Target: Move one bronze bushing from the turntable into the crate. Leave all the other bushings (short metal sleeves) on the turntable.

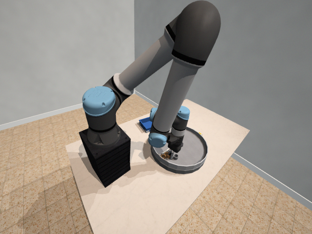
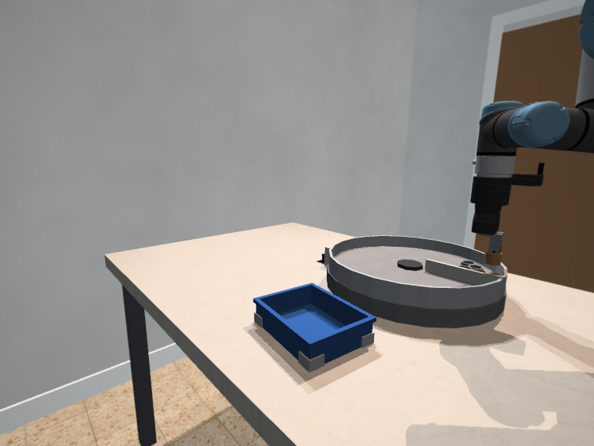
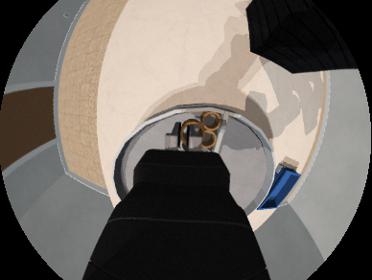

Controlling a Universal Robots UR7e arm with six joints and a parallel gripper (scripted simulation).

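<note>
My hand is 400 mm to the right of the blue crate, 220 mm short of it and 90 mm above it. From my hand the other things lie so: round grey turntable 180 mm ahead, 60 mm below, 50 mm to the left.
</note>
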